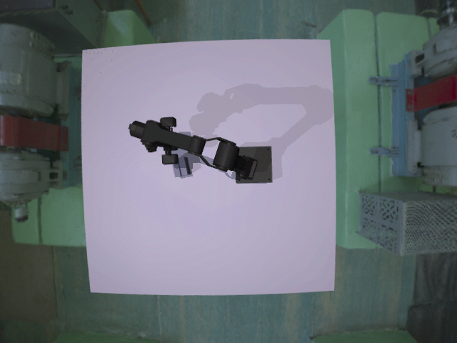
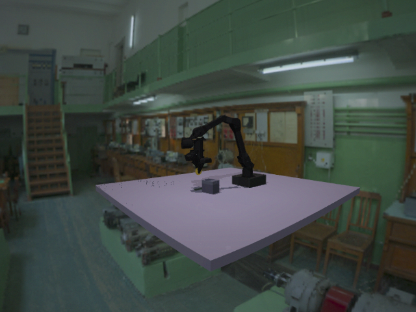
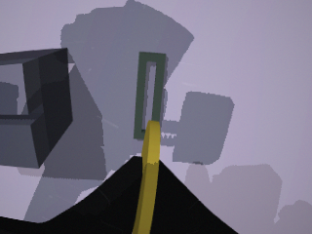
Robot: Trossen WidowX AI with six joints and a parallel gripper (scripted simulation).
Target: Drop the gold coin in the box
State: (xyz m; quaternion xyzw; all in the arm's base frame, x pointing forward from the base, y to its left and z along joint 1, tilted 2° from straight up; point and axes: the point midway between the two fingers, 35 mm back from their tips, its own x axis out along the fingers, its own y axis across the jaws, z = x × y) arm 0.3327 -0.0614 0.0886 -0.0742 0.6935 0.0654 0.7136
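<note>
Right now the gold coin is 1 cm above my gripper tip.
</note>
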